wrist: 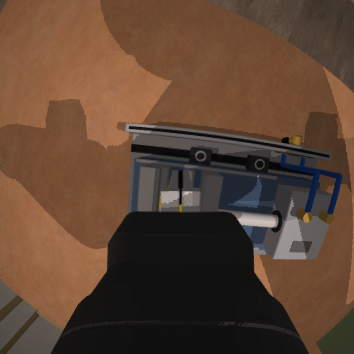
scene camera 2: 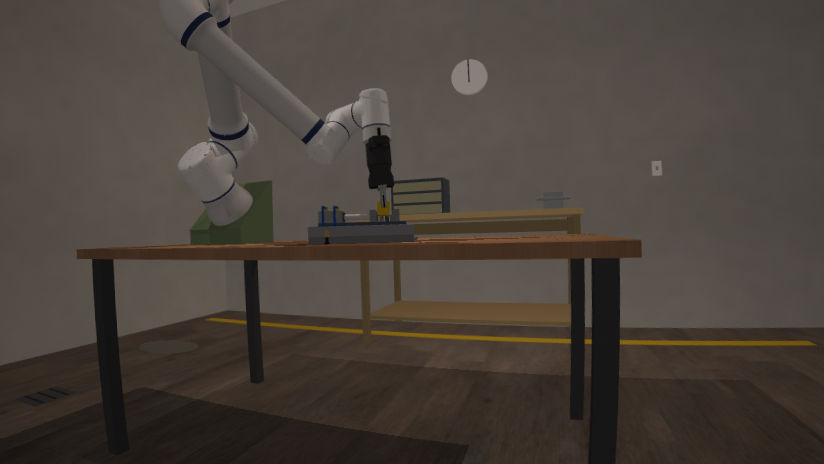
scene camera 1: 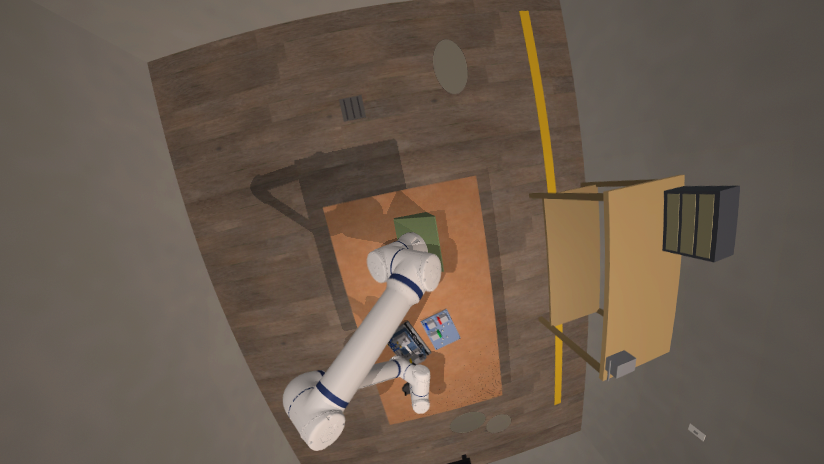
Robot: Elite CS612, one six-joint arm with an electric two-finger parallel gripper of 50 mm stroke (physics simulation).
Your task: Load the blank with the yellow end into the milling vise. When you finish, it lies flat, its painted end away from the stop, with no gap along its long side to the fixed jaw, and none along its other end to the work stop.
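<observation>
The milling vise (scene camera 1: 408, 344) (scene camera 2: 360, 233) (wrist: 227, 141) stands on the table. The blank's yellow end (scene camera 2: 383, 211) shows between and above the jaw tops in scene camera 2. In the wrist view, thin strips of the yellow end (wrist: 160, 203) show beside and between the fingers. My gripper (scene camera 2: 382, 202) (wrist: 180, 180) is shut on nothing, its fingertips down at the yellow end. The fixed jaw (wrist: 147, 189) is left of the fingers and the moving jaw (wrist: 211, 190) right. The gripper body hides the blank's other end and the work stop. Whether the blank lies flat or touches the jaw cannot be told.
A blue tray (scene camera 1: 452, 340) with red, green and blue-marked pieces stands beside the vise. A green sloped block (scene camera 1: 419, 225) (scene camera 2: 259, 213) stands farther along the table (scene camera 1: 472, 288) (scene camera 2: 490, 249). The cylinder (wrist: 296, 225) with blue hoses is at the vise's right end in the wrist view.
</observation>
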